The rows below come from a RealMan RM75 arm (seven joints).
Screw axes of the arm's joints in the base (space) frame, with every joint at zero. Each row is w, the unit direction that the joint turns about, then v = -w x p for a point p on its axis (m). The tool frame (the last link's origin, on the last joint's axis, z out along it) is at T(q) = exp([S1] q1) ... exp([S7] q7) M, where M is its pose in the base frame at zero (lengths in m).
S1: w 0 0 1 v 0 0 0
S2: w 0 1 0 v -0.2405 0 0
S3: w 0 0 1 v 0 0 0
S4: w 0 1 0 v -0.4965 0 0
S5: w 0 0 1 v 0 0 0
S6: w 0 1 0 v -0.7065 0 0
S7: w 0 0 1 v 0 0 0
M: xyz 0 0 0.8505 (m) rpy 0 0 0 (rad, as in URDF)
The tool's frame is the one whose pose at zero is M.
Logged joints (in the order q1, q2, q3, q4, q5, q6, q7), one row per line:
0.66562, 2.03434, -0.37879, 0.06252, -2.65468, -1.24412, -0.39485
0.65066, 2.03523, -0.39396, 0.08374, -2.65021, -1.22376, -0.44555
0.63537, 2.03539, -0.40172, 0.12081, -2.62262, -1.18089, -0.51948
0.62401, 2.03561, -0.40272, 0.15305, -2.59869, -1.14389, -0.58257
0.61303, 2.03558, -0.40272, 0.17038, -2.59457, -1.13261, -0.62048
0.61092, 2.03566, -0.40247, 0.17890, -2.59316, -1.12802, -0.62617
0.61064, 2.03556, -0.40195, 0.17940, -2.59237, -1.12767, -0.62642
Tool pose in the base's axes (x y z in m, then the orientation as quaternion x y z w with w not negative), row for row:
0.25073, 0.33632, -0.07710, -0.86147, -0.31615, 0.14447, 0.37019
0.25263, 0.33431, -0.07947, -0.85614, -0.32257, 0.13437, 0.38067
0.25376, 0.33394, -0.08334, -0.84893, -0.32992, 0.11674, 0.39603
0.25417, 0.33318, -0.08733, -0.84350, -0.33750, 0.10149, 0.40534
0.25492, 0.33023, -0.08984, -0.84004, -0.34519, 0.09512, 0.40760
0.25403, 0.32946, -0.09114, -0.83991, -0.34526, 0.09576, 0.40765
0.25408, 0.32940, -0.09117, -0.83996, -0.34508, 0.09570, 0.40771
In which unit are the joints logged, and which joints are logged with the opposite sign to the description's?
The joints are logged in radians. Opposite sign: q3.
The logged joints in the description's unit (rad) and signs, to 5 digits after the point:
0.66562, 2.03434, 0.37879, 0.06252, -2.65468, -1.24412, -0.39485
0.65066, 2.03523, 0.39396, 0.08374, -2.65021, -1.22376, -0.44555
0.63537, 2.03539, 0.40172, 0.12081, -2.62262, -1.18089, -0.51948
0.62401, 2.03561, 0.40272, 0.15305, -2.59869, -1.14389, -0.58257
0.61303, 2.03558, 0.40272, 0.17038, -2.59457, -1.13261, -0.62048
0.61092, 2.03566, 0.40247, 0.17890, -2.59316, -1.12802, -0.62617
0.61064, 2.03556, 0.40195, 0.17940, -2.59237, -1.12767, -0.62642

